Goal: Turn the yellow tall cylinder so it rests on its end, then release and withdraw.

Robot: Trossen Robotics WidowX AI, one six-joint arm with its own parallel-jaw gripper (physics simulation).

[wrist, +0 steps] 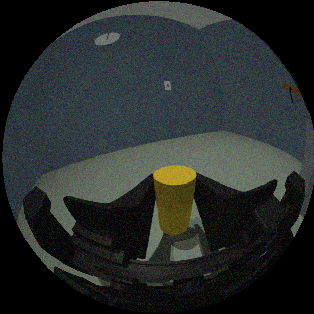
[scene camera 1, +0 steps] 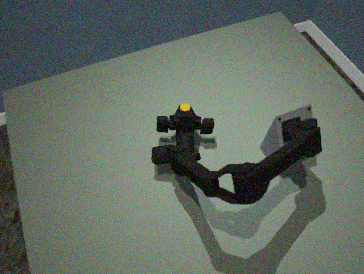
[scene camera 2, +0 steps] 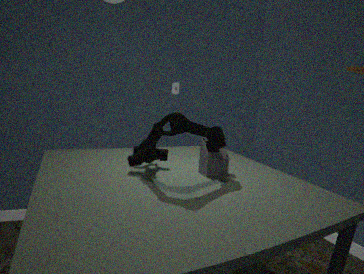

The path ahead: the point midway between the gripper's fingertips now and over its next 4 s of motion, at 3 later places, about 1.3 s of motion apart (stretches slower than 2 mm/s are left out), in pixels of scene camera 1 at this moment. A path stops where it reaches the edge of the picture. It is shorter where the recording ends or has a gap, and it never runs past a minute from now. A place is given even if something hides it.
My gripper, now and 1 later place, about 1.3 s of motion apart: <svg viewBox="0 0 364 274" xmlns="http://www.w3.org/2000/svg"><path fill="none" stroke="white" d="M185 105L180 130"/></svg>
